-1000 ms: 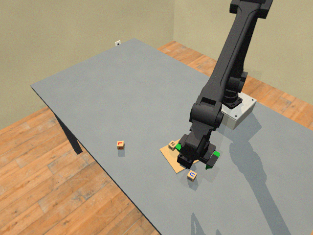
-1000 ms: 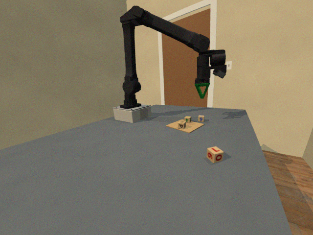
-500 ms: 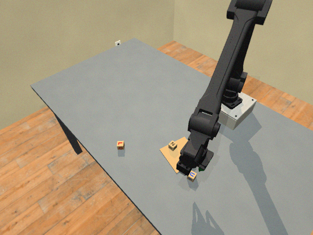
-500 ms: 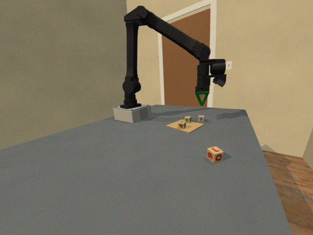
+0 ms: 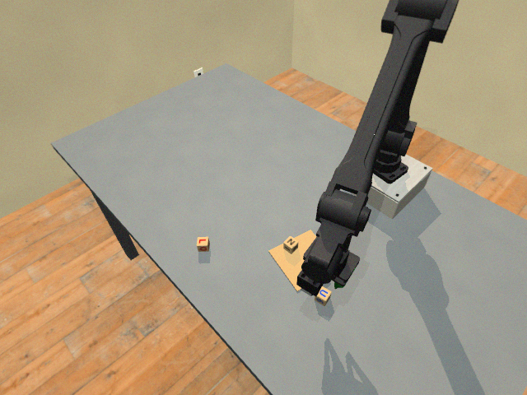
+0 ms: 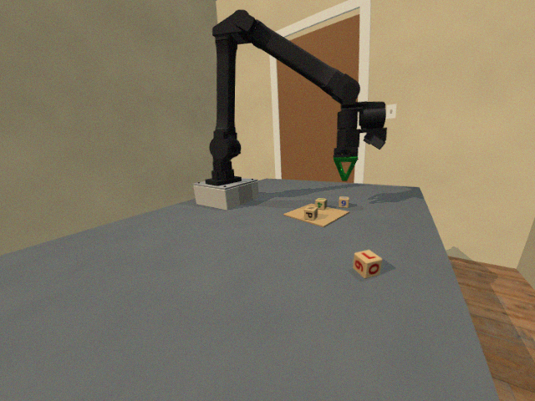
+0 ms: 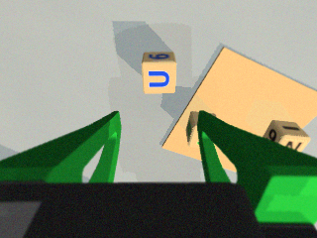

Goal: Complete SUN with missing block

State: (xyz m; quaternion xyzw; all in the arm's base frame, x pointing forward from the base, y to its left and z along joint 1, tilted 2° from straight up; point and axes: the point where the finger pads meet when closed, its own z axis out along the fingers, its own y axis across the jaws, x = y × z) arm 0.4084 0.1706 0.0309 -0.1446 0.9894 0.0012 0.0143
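The block lies 8 cm below my hand. From my hand the other things lie so: tan mat (4 cm behind, 11 cm to the right, 10 cm below).
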